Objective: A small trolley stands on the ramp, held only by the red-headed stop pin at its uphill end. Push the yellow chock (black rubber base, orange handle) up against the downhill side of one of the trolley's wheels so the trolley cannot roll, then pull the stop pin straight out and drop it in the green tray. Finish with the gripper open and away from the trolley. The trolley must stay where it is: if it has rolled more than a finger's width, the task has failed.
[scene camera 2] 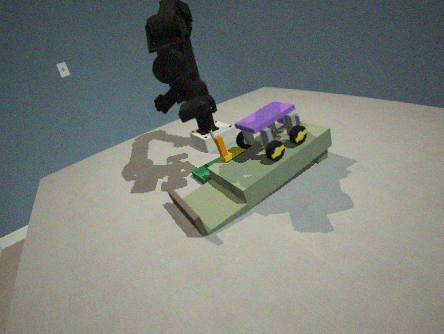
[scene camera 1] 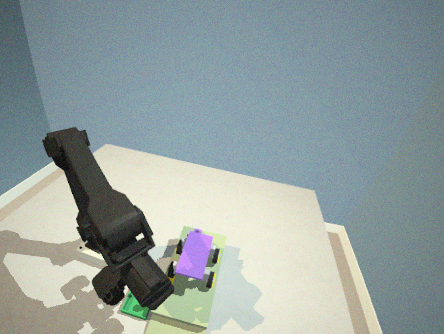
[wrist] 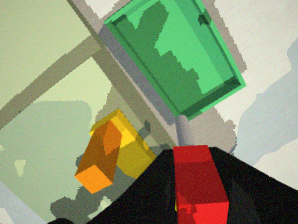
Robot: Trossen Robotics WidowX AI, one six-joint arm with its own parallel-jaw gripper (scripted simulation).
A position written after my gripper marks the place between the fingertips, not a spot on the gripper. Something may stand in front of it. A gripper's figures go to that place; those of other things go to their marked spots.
My gripper (scene camera 2: 209, 128): 0.62 m from the lens. A purple-topped trolley (scene camera 2: 263, 120) is 0.55 m from the lens.
